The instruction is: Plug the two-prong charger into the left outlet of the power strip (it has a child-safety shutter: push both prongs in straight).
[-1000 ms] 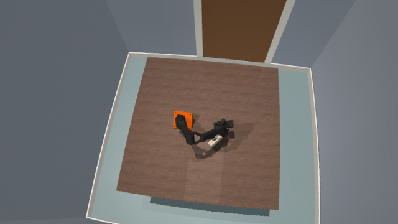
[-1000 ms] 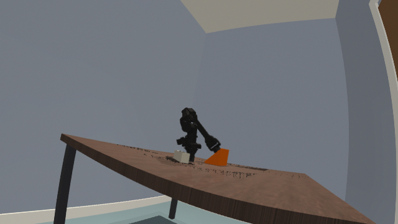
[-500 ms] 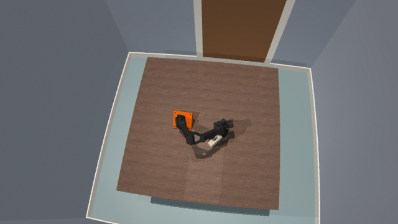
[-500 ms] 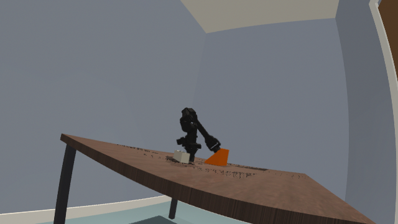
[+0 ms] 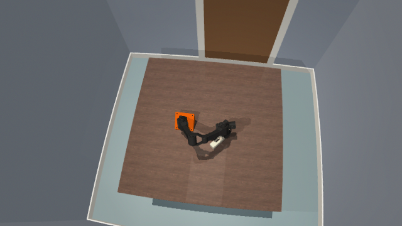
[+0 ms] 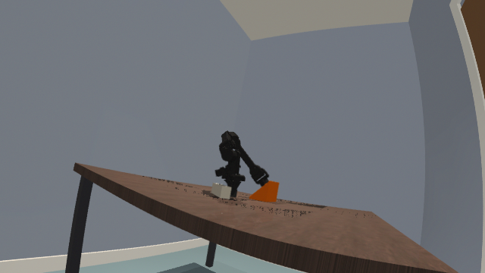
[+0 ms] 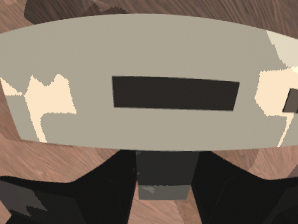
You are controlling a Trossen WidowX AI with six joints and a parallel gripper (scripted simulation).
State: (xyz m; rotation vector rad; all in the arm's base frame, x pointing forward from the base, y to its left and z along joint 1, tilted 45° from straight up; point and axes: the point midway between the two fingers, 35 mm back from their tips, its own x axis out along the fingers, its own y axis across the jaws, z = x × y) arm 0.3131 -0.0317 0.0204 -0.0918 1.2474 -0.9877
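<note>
Right now my gripper tip is 10 mm short of the two-prong charger, 10 mm to the left of it and 10 mm below it.
</note>
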